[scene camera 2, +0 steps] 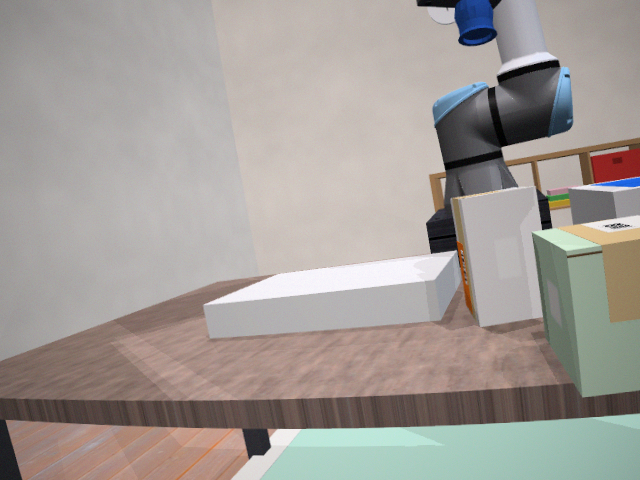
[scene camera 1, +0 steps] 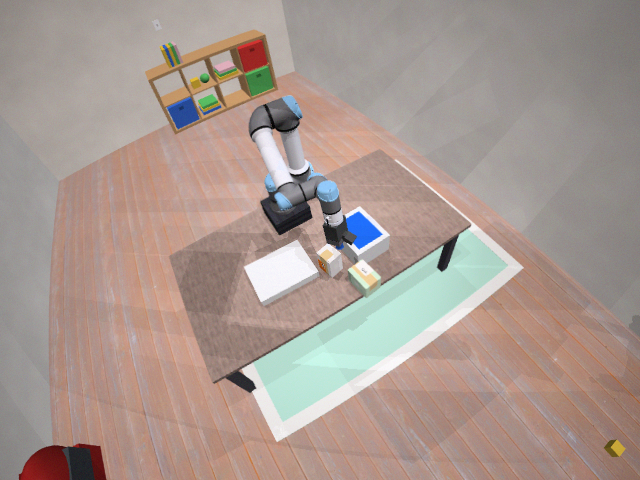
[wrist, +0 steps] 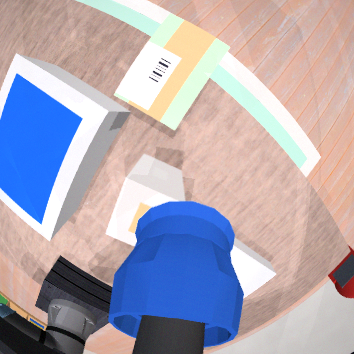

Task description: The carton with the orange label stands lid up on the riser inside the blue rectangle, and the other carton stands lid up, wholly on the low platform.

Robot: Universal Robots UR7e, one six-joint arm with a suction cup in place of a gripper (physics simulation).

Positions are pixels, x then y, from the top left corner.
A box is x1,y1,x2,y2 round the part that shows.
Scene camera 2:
pale green carton: 581,268 [532,215,639,397], on the table
riser with blue rectangle: 602,201 [568,177,639,224], on the table
low white platform: 413,289 [203,250,461,337], on the table
